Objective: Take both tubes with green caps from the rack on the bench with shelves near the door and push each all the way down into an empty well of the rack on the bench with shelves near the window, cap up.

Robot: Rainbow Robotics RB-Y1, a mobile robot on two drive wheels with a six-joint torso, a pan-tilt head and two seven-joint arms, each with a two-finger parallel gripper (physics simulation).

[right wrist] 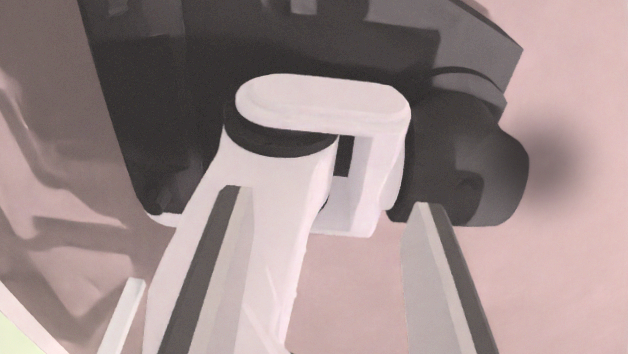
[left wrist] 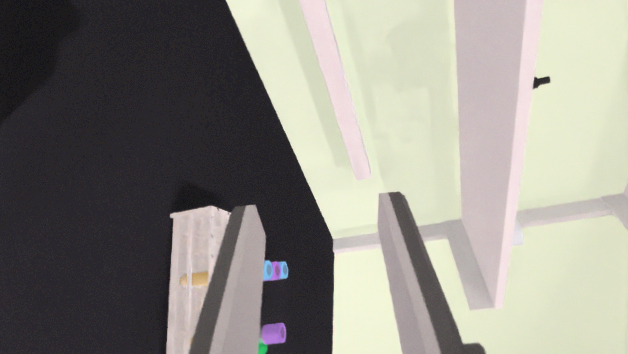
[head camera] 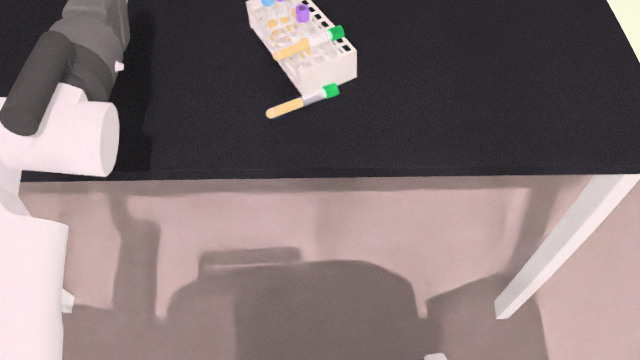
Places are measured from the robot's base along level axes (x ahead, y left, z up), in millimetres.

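Pixels of known places: left gripper, fingertip midpoint: (left wrist: pixel 318 215); right gripper, fingertip midpoint: (right wrist: pixel 331 216).
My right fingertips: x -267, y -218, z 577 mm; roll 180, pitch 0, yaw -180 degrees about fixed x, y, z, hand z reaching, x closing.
Ahead of a thing's pixels: the offset from my right fingertips to its top centre. "*": to the spot under its first point. Level surfaces: height alone.
A white rack @(242 mm left, 704 mm ahead, 395 mm up) (head camera: pixel 327 72) (left wrist: pixel 181 240) stands on the black bench at the top of the head view. One green-capped tube @(228 mm left, 647 mm ahead, 414 mm up) (head camera: pixel 292 49) lies slanted across the rack's top, its cap to the right. Another green-capped tube @(243 mm left, 585 mm ahead, 357 mm up) (head camera: pixel 285 108) lies flat on the bench in front of the rack. Part of a green cap @(* 189 mm left, 664 mm ahead, 414 mm up) (left wrist: pixel 262 348) shows low in the left wrist view; which tube it belongs to is unclear. My left gripper (left wrist: pixel 318 215) is part-open and empty, above the bench; a finger hides part of the rack. My right gripper (right wrist: pixel 331 216) is part-open and empty, over the floor beside my own body.
A purple cap @(233 mm left, 662 mm ahead, 458 mm up) (head camera: pixel 302 13) (left wrist: pixel 274 333) and blue caps (head camera: pixel 268 2) (left wrist: pixel 284 270) stand out of the rack. The black bench @(338 mm up) (head camera: pixel 450 100) ends at a straight front edge, with a white leg @(* 282 mm right, 472 mm ahead, 47 mm down) (head camera: pixel 560 250) at the right. A shelf board @(776 mm up) (left wrist: pixel 492 125) rises beyond the bench.
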